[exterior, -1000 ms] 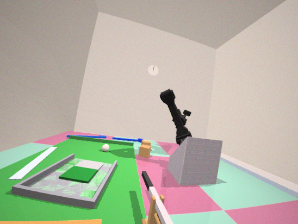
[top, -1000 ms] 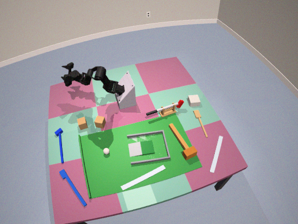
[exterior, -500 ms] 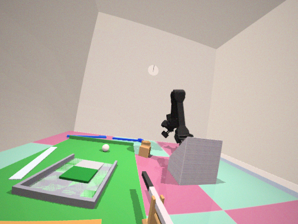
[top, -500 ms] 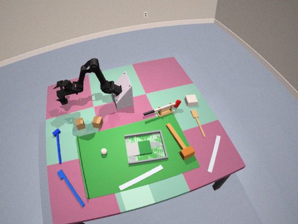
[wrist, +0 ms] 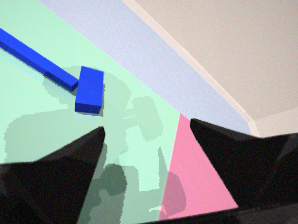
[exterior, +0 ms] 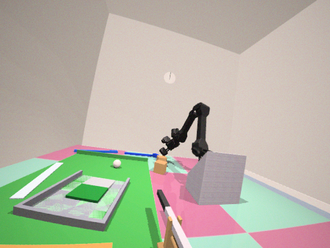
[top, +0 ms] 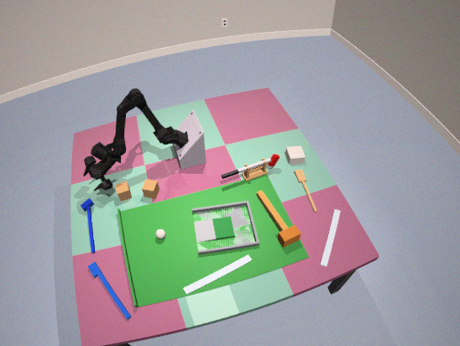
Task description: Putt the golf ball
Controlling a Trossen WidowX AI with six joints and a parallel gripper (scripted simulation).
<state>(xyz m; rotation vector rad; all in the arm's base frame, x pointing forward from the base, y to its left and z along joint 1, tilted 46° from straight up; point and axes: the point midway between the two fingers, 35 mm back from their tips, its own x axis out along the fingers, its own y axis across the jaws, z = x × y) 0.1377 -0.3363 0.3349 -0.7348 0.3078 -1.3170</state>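
My gripper tip is now 340 mm to the right of the white golf ball, 310 mm short of it and 50 mm above it. The rest, counted from my gripper tip: red putter: 800 mm to the left, 40 mm ahead, 10 mm below; white block: 1040 mm to the left, 50 mm below, 20 mm behind; wooden stand: 820 mm to the left, 40 mm ahead, 30 mm below.
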